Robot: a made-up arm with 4 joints. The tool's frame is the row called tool.
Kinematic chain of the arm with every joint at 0, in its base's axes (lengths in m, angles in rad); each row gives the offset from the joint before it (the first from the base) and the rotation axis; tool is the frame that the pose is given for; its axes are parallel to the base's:
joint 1: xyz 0 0 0.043 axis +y
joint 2: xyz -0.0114 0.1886 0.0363 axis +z
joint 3: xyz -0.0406 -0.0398 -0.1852 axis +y
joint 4: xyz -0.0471 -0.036 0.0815 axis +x
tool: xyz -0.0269 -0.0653 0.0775
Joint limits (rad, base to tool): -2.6..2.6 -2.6..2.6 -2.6..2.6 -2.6..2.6
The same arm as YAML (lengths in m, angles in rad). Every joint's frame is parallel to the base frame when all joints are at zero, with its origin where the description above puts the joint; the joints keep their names.
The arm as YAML. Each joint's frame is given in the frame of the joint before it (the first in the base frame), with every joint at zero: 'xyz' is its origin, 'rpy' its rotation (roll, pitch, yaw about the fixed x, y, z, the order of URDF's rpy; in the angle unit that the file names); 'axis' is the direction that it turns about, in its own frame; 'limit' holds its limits. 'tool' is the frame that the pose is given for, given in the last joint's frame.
units:
  length: m
  angle: rad
joints:
  - name: joint 1
    type: revolute
    origin:
      xyz: [0.0, 0.0, 0.043]
      rpy: [0.0, 0.0, 0.0]
    axis: "+y"
    limit:
      lower: -2.6
      upper: 2.6
  - name: joint 2
    type: revolute
    origin:
      xyz: [-0.0114, 0.1886, 0.0363]
      rpy: [0.0, 0.0, 0.0]
    axis: "+z"
    limit:
      lower: -2.6
      upper: 2.6
  - name: joint 3
    type: revolute
    origin:
      xyz: [-0.0406, -0.0398, -0.1852]
      rpy: [0.0, 0.0, 0.0]
    axis: "+y"
    limit:
      lower: -2.6
      upper: 2.6
  - name: joint 4
    type: revolute
    origin:
      xyz: [-0.0471, -0.036, 0.0815]
      rpy: [0.0, 0.0, 0.0]
    axis: "+x"
    limit:
      lower: -2.6
      upper: 2.6
tool:
  origin:
    xyz: [-0.0269, -0.0653, 0.0775]
    rpy: [0.0, 0.0, 0.0]

